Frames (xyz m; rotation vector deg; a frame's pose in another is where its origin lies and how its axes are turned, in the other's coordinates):
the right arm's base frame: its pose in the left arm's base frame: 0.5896 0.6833 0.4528 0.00 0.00 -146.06
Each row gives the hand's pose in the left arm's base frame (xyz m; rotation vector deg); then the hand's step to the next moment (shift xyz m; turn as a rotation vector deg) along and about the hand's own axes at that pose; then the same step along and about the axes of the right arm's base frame.
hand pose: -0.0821 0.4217 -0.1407 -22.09 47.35 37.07
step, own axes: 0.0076 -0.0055 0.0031 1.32 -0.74 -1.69
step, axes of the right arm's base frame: -0.0079 0.0047 -0.0036 0.36 0.94 -2.03
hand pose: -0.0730 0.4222 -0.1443 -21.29 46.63 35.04
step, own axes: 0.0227 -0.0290 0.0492 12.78 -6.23 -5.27
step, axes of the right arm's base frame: -0.0548 0.0225 0.0162 -4.81 6.79 -12.67
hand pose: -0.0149 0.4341 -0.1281 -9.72 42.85 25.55
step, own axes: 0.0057 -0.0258 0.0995 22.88 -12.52 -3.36
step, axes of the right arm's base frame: -0.0688 0.0353 0.0680 -12.59 14.08 -18.30
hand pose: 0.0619 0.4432 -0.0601 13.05 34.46 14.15
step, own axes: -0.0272 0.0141 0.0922 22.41 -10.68 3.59
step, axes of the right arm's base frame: -0.0205 0.0228 0.0922 -15.74 15.44 -11.96
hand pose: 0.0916 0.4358 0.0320 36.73 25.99 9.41
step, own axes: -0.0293 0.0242 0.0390 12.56 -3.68 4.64
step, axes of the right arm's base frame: 0.0127 0.0037 0.0528 -10.03 8.97 -3.44
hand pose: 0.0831 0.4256 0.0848 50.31 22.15 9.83
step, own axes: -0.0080 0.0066 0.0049 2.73 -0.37 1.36
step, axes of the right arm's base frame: 0.0054 -0.0015 0.0100 -2.31 2.01 -0.21
